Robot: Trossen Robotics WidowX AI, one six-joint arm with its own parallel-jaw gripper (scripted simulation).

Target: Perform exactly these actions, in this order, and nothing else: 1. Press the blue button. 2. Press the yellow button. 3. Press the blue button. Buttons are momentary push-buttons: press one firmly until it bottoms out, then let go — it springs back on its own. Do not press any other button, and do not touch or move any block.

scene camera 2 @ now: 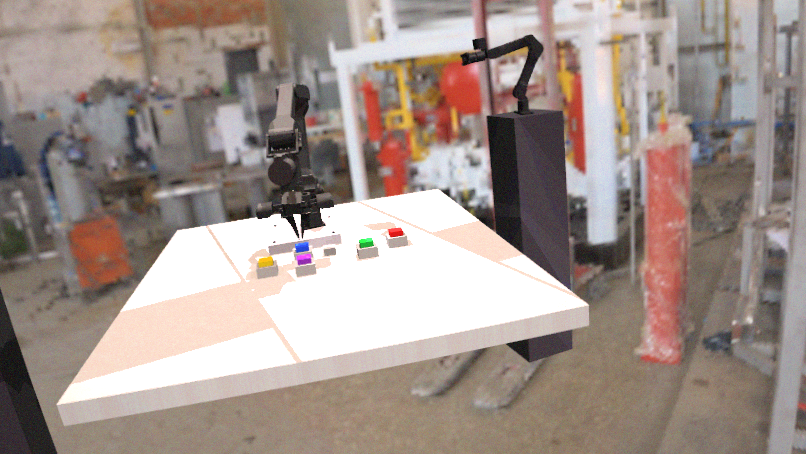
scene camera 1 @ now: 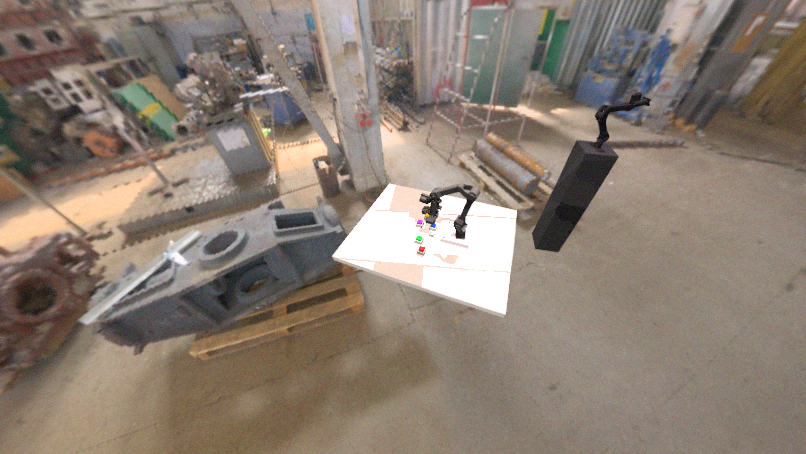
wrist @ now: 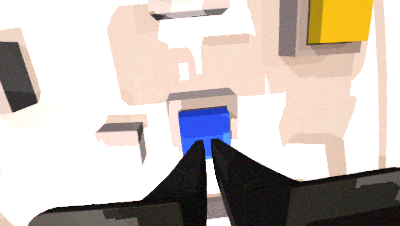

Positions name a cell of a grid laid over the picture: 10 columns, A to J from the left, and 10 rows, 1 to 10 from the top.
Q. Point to a blue button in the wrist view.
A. F6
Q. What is my gripper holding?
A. Nothing.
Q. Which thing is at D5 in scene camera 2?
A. My gripper.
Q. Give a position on a small grey block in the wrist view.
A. At D7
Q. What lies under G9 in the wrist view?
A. My gripper.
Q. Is my gripper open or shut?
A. Shut.
